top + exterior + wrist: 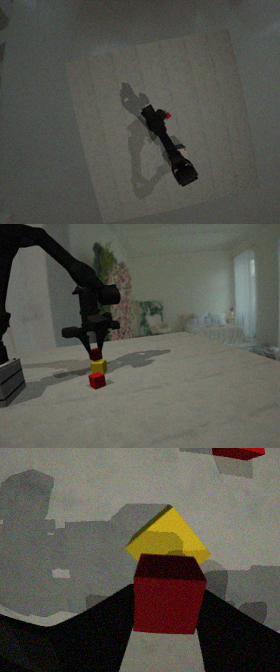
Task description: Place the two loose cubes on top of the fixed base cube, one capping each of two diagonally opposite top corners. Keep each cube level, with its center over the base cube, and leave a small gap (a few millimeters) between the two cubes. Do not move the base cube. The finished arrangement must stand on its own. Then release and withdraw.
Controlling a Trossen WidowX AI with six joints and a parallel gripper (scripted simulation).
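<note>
Now: the yellow cube 40 mm below my gripper tip and 20 mm to the right of it. From my gripper tip the other things lie so: red cube: 120 mm to the right, 50 mm below, 20 mm behind.
</note>
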